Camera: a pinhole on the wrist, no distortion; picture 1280 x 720 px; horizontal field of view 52.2 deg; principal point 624.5 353.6 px. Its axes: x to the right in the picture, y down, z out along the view. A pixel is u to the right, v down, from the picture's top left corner.
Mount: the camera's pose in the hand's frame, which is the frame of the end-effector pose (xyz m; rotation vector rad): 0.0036 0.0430 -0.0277 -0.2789 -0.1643 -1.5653
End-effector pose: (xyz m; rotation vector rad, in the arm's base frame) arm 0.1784 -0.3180 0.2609 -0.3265 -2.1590 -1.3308
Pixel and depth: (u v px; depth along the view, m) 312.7 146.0 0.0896
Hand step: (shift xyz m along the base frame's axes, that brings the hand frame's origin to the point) 0.0280 0.0890 0.0448
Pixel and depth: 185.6 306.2 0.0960
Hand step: 0.0241 0.0957 0.0595
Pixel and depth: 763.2 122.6 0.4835
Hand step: -0.0568 0.4648 -0.0857
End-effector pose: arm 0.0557 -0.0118 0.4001 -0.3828 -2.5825 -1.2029
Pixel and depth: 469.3 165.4 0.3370
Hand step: 0.0431 0.3291 -0.0617
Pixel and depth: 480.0 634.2 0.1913
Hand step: -0.0331 0.1927 0.0107
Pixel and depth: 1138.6 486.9 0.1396
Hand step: -0.0316 0.1145 -0.0446
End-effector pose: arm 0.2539 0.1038 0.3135 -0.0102 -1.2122 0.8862
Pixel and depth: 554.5 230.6 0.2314
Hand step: -0.2253 -0.0039 0.0206
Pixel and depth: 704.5 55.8 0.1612
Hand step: -0.1544 -0.0170 -0.0006
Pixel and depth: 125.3 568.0 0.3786
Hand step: -0.3954 0.1216 0.0596
